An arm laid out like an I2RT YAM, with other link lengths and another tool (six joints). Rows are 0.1 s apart.
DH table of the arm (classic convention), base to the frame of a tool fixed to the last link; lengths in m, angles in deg. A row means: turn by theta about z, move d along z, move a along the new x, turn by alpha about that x. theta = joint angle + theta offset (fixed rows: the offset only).
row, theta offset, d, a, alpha
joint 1, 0, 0.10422, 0.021, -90
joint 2, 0, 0, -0.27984, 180
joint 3, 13.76, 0, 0.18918, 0
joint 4, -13.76, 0.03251, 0.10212, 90
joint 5, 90, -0.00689, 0, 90
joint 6, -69.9, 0.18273, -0.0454, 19.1
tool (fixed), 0, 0.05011, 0, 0
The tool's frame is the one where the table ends.
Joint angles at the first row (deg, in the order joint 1, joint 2, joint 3, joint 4, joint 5, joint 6):
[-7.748, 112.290, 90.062, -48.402, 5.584, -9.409]
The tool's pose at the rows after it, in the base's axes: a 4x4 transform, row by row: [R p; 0 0 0 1], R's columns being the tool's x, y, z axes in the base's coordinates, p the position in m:
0.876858 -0.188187 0.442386 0.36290; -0.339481 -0.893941 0.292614 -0.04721; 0.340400 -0.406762 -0.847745 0.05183; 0 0 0 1
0.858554 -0.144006 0.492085 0.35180; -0.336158 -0.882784 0.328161 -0.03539; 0.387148 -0.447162 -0.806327 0.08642; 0 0 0 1
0.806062 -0.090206 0.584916 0.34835; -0.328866 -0.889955 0.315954 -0.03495; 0.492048 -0.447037 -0.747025 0.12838; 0 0 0 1
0.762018 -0.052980 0.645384 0.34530; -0.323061 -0.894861 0.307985 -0.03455; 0.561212 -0.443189 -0.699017 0.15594; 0 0 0 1
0.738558 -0.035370 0.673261 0.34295; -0.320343 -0.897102 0.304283 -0.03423; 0.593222 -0.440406 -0.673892 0.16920; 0 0 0 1
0.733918 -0.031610 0.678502 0.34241; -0.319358 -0.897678 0.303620 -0.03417; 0.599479 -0.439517 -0.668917 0.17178; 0 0 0 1
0.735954 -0.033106 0.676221 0.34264; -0.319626 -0.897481 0.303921 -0.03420; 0.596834 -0.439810 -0.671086 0.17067; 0 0 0 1
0.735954 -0.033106 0.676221 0.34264; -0.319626 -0.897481 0.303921 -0.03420; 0.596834 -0.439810 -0.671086 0.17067; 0 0 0 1
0.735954 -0.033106 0.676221 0.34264; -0.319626 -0.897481 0.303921 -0.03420; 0.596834 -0.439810 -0.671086 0.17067; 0 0 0 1
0.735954 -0.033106 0.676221 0.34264; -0.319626 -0.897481 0.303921 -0.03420; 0.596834 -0.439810 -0.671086 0.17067; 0 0 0 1
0.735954 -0.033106 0.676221 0.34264; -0.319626 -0.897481 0.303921 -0.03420; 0.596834 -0.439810 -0.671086 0.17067; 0 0 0 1
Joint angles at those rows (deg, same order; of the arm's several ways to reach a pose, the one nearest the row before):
[-7.508, 104.378, 90.062, -54.850, -1.760, -7.268]
[-7.507, 97.996, 90.062, -57.691, -4.338, -7.289]
[-7.507, 90.521, 90.060, -58.258, -4.338, -7.310]
[-7.507, 85.712, 90.063, -58.239, -4.338, -7.311]
[-7.508, 83.374, 90.063, -58.239, -4.339, -7.290]
[-7.507, 82.914, 90.062, -58.238, -4.338, -7.311]
[-7.507, 83.111, 90.062, -58.238, -4.338, -7.311]
[-7.507, 83.111, 90.062, -58.238, -4.338, -7.311]
[-7.507, 83.111, 90.062, -58.238, -4.338, -7.311]
[-7.507, 83.111, 90.062, -58.238, -4.338, -7.311]
[-7.507, 83.111, 90.062, -58.238, -4.338, -7.311]

